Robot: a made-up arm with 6 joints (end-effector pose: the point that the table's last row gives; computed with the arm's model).
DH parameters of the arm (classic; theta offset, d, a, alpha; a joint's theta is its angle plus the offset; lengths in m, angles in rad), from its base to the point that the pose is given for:
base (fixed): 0.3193 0 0.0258 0
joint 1: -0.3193 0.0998 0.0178 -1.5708
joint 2: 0.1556 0 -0.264 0
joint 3: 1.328 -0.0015 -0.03 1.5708
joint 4: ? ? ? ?
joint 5: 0 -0.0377 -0.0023 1.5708
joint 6: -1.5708 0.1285 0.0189 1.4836
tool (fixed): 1.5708 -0.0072 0 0
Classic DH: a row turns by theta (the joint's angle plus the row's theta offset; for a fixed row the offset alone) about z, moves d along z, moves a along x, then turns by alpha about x.
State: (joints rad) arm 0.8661 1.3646 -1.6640 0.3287 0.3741 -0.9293
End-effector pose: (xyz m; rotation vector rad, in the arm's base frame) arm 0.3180 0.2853 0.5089 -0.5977 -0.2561 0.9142
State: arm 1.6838 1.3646 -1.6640 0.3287 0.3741 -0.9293
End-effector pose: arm 0.0230 0.4118 0.5089 -0.4900 -0.5185 1.6993
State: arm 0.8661 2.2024 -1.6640 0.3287 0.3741 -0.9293
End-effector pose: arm 0.4328 0.4203 0.0885 -0.9006 0.5454 1.1246
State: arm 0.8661 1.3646 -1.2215 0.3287 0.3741 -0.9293
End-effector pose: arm 0.3336 0.3036 0.3250 -0.7657 0.1598 1.0387
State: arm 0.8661 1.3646 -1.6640 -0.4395 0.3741 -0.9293
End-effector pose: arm 0.3224 0.2607 0.5480 -1.2780 -0.4347 0.5127
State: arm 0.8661 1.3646 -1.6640 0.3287 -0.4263 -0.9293
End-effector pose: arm 0.3118 0.2285 0.5912 -0.2057 -0.7996 0.4257
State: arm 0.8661 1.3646 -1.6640 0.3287 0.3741 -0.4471
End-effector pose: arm 0.3184 0.2854 0.4993 -0.1590 -0.0186 0.9740
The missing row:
joint 4: 0 0.2986 -0.0057 -1.5708
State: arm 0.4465 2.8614 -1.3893 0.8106 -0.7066 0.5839
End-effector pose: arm 0.4266 0.0984 -0.2566 0.8363 0.6857 -0.4585
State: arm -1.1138 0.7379 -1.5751 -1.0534 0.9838 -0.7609
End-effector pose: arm -0.0520 -0.0902 0.6264 -0.9694 1.2260 -1.7918
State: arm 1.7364 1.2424 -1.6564 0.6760 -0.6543 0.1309
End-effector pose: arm 0.0672 0.3197 0.6033 1.4907 -0.0503 1.5010
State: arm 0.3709 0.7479 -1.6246 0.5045 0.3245 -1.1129
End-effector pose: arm 0.1382 0.0117 0.6490 -0.5266 -0.7291 0.2479
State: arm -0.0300 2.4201 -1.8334 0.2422 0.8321 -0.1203
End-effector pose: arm 0.5655 -0.0436 -0.0049 0.1722 1.4009 0.1056
